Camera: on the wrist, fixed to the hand. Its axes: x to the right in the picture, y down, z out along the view.
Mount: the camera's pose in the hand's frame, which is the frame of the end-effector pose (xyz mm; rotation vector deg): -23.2 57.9 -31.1 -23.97 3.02 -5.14
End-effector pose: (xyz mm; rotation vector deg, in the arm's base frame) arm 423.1 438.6 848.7 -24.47 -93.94 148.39
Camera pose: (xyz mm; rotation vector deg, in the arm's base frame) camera 459.5 436.3 789.3 -24.14 -121.89 122.96
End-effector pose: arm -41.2 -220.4 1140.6 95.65 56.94 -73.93
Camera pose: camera 19.0 -216.7 1175.6 77.56 73.51 -57.91
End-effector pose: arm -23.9 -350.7 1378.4 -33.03 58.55 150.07
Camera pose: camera -17.5 -416.0 1401.9 -43.79 25.36 158.09
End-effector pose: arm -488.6 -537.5 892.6 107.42 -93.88 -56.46
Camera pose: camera -503.2 -529.1 960.2 96.31 -69.39 -68.63
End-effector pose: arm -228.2 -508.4 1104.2 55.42 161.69 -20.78
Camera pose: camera -175.8 -469.3 1128.3 44.12 161.64 13.90
